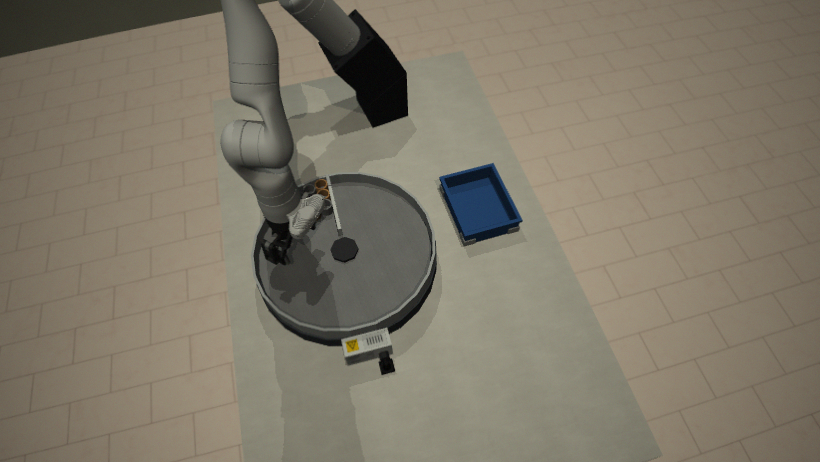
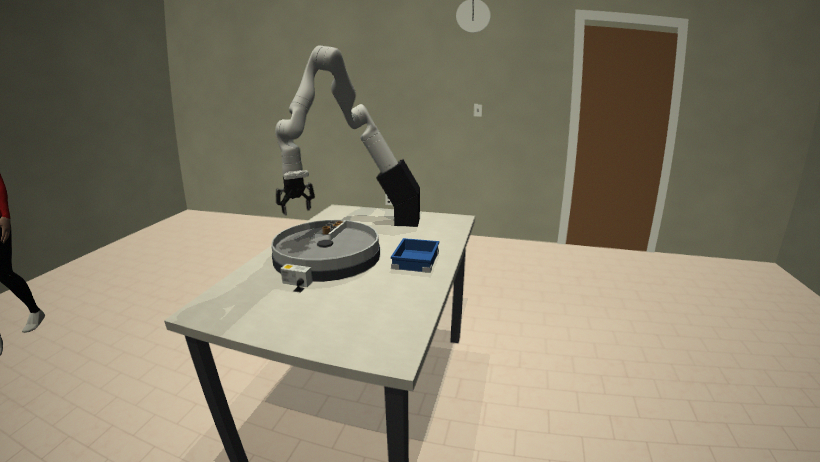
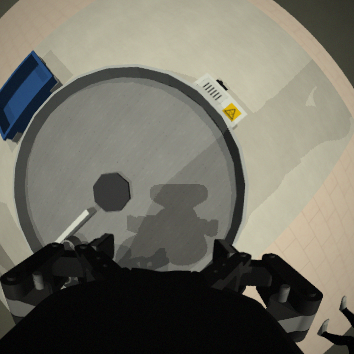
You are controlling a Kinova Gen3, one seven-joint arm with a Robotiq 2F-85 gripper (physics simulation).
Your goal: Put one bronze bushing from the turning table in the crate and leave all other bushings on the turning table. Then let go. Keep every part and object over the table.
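Frame: origin at the arm's base, x ahead, y left, z up, level; millimetres.
Seen in the pictures: gripper, fingertip midpoint: (image 1: 298, 244) (image 2: 297, 212) (image 3: 162, 248); arm's base at its link origin: (image 1: 344, 39) (image 2: 389, 167).
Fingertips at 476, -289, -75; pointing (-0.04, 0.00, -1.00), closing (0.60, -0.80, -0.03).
Observation:
Pixels of each thing's top centre, then the offset from my fingertips to it, as dx, dy, dz. "spot": a spot on its surface instead.
- grey turning table at its top centre: (image 3: 110, 192) (image 1: 344, 248) (image 2: 325, 242) -30, +93, -132
- blue crate at its top centre: (image 1: 479, 197) (image 3: 15, 91) (image 2: 416, 248) -30, +451, -143
- white bar at a spot on its surface: (image 3: 75, 226) (image 1: 335, 217) spot: -110, +103, -113
- dark hub at its top centre: (image 3: 110, 192) (image 1: 344, 248) (image 2: 325, 242) -30, +93, -132
- white control box at a spot on its surface: (image 3: 220, 100) (image 1: 364, 342) spot: +198, +51, -134
The grey turning table (image 1: 384, 264) (image 2: 338, 256) (image 3: 145, 125) is a round, walled tray. Orange-brown bronze bushings (image 1: 321, 184) (image 2: 326, 229) lie on it in a small cluster beside a white bar, near the rim on the robot's side. Some grey parts show beside them, partly hidden by the arm. The blue crate (image 1: 493, 232) (image 2: 414, 264) (image 3: 22, 95) stands apart from the turning table, and its visible inside is empty. My gripper (image 1: 276, 255) (image 2: 296, 210) (image 3: 162, 248) is open and empty, pointing down high above the turning table, to one side of the bushings.
The white bar (image 1: 335, 206) (image 2: 337, 230) (image 3: 75, 226) runs from near the rim toward the dark hub (image 1: 344, 249) (image 2: 324, 243) (image 3: 111, 192). A white control box (image 1: 367, 345) (image 2: 296, 275) (image 3: 220, 100) sits at the turning table's outer edge. A person (image 2: 11, 275) stands beyond the table.

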